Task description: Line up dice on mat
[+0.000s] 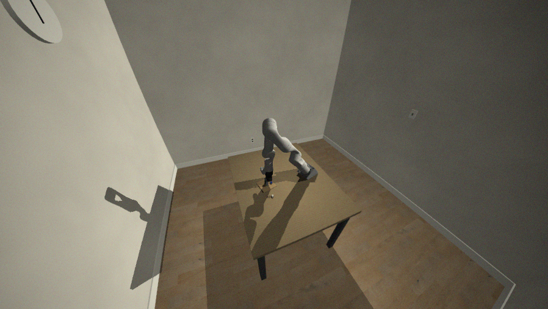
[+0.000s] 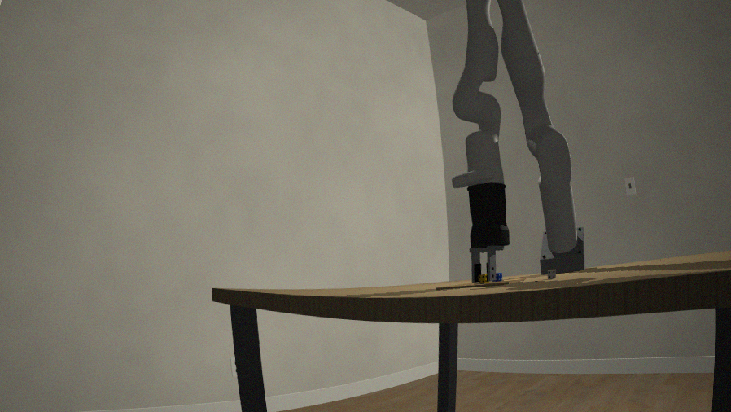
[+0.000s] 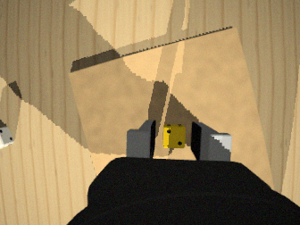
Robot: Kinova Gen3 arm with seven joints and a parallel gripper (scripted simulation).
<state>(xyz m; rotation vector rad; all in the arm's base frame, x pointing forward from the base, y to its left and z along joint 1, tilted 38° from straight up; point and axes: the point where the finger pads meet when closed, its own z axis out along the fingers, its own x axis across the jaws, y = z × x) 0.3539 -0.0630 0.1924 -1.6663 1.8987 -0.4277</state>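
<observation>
Right now my hand is 1 cm above the yellow die. Round my hand: white die 15 cm to the left, 2 cm below; blue die 5 cm behind, 1 cm below; tan mat 2 cm below.
</observation>
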